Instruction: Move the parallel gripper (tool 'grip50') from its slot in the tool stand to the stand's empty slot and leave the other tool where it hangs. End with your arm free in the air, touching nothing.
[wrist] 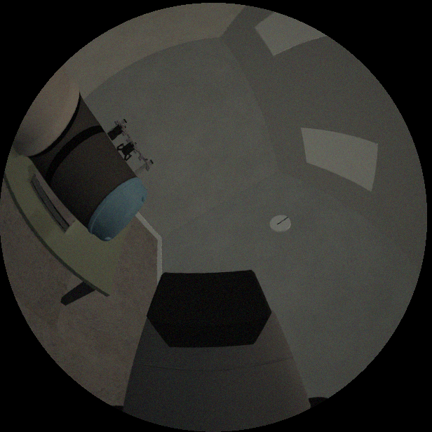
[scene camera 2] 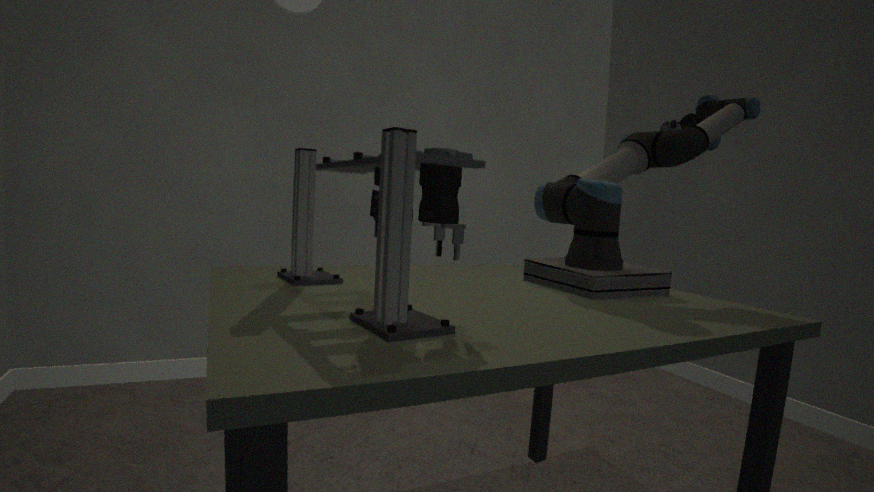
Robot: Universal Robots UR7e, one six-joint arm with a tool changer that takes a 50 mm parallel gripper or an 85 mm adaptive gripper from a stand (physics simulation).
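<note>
There's a parallel gripper [scene camera 2: 439, 206] that I can see, and a tool stand [scene camera 2: 393, 319] as well.
</note>
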